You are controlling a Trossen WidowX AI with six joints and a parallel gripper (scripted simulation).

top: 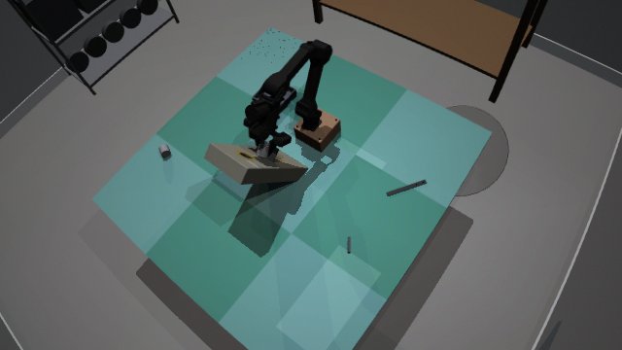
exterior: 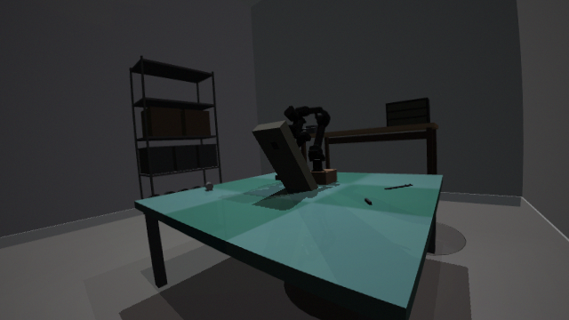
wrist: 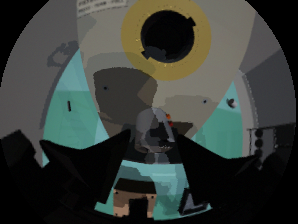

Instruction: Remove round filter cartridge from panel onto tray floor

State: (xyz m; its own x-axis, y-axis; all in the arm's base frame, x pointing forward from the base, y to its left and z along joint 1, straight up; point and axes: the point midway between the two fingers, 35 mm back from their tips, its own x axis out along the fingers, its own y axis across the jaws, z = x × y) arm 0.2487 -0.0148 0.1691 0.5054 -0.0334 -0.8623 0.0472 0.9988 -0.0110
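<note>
Now: the dark square tray 350 mm behind my gripper tip, 260 mm to the right of it and 200 mm below it. Also, from my gripper tip: grey round filter cartridge right at my gripper tip; short rod 420 mm to the left, 210 mm below, 80 mm ahead.
</note>
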